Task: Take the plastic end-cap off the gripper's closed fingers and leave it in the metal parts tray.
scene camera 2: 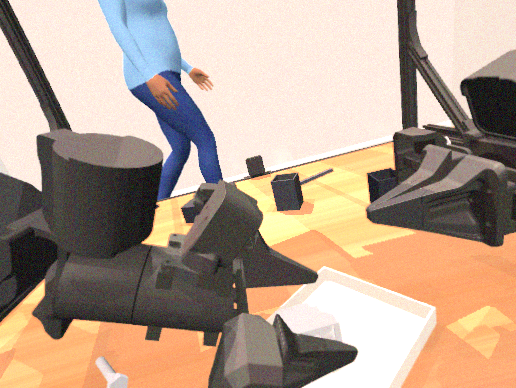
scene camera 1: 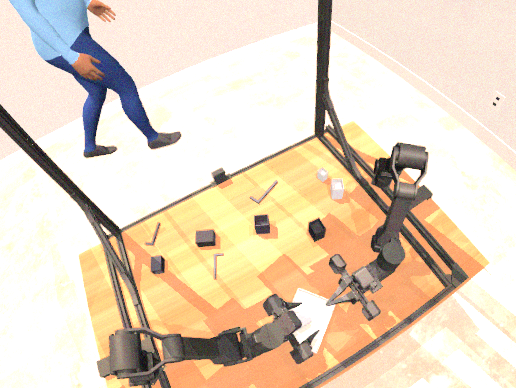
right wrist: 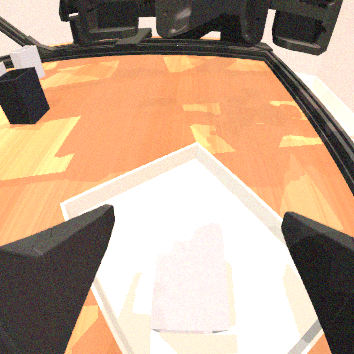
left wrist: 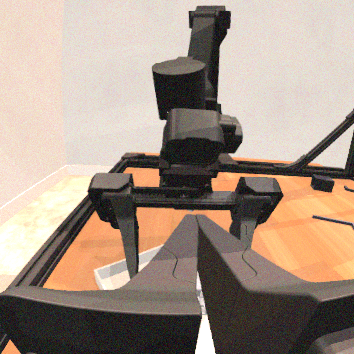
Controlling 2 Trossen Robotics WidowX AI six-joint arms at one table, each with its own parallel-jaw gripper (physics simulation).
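Frame: origin at the left arm's base, x ahead, y left, z up, level; centimetres.
Where they show: left gripper, fingertip midpoint: (scene camera 2: 368, 215) (scene camera 1: 325, 305) (right wrist: 231, 4) (left wrist: 193, 222); right gripper, fingertip midpoint: (scene camera 2: 333, 309) (scene camera 1: 310, 316) (right wrist: 200, 217); left arm's base, origin of the base link: (scene camera 1: 381, 181) (right wrist: 85, 42).
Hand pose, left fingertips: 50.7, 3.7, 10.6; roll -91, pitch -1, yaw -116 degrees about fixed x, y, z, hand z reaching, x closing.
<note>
Things, the pixels of their top centre, and the offset from my left fingertips, as dx, dy, dz.
- white plastic end-cap, middle of its top: (right wrist: 190, 268) (scene camera 2: 304, 316) (scene camera 1: 301, 319) +5.0, -3.7, -8.6
- white-looking parts tray, middle of its top: (right wrist: 196, 251) (left wrist: 185, 296) (scene camera 2: 328, 333) (scene camera 1: 307, 319) +3.7, -2.6, -10.7
- white bolt-like piece, middle of its top: (scene camera 2: 103, 362) +21.2, -15.6, -10.5
The white plastic end-cap (scene camera 1: 301, 315) (scene camera 2: 307, 320) (right wrist: 192, 280) lies in the white-looking parts tray (scene camera 1: 325, 320) (scene camera 2: 380, 327) (left wrist: 111, 275) (right wrist: 131, 175). My right gripper (scene camera 1: 308, 317) (scene camera 2: 336, 314) (right wrist: 200, 217) is wide open over the tray, with a finger on each side of the cap and gaps beside it in the right wrist view. My left gripper (scene camera 1: 328, 303) (scene camera 2: 369, 212) (left wrist: 193, 222) is shut and bare, its tips near the tray's right corner in scene camera 1. In the left wrist view its fingers hide most of the cap.
Black boxes (scene camera 1: 317, 229) (scene camera 1: 262, 224) (scene camera 1: 205, 238) (scene camera 1: 157, 264), white boxes (scene camera 1: 337, 189) (scene camera 1: 322, 174) and L-shaped keys (scene camera 1: 215, 266) (scene camera 1: 154, 234) stand or lie beyond the grippers. A white bolt-like piece (scene camera 2: 116, 380) lies at lower left. A dark frame (scene camera 1: 322, 75) borders the table. A person (scene camera 1: 107, 75) is behind it.
</note>
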